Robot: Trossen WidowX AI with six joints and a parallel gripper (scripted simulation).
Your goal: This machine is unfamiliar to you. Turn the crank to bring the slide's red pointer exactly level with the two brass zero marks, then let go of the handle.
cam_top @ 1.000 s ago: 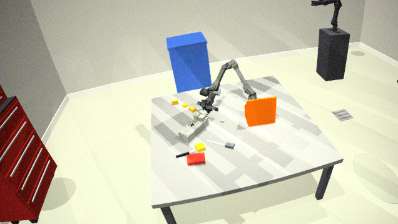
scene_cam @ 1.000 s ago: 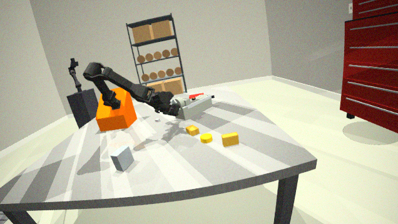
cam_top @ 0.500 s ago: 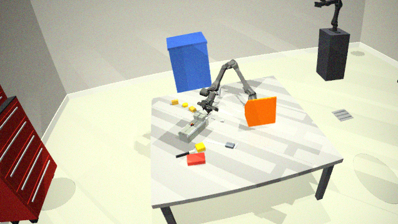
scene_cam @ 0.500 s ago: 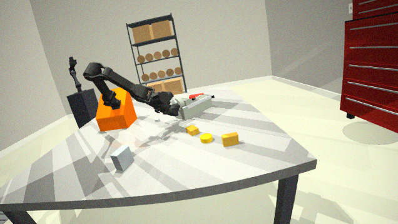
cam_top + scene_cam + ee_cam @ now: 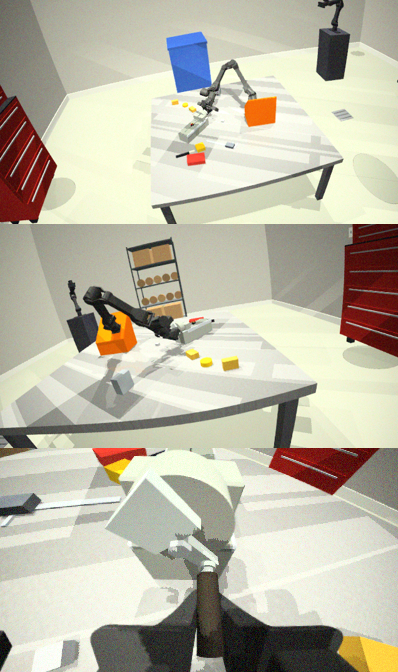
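My gripper tip is now 10 mm past the dark brown crank handle, 10 mm to the left of it and 30 mm below it. Also, from my gripper tip: yellow block (50 mm ahead, 340 mm to the left, 30 mm below); then grey cube (160 mm behind, 390 mm to the right, 10 mm below); then red pointer (100 mm ahead, 150 mm to the left, 40 mm above).
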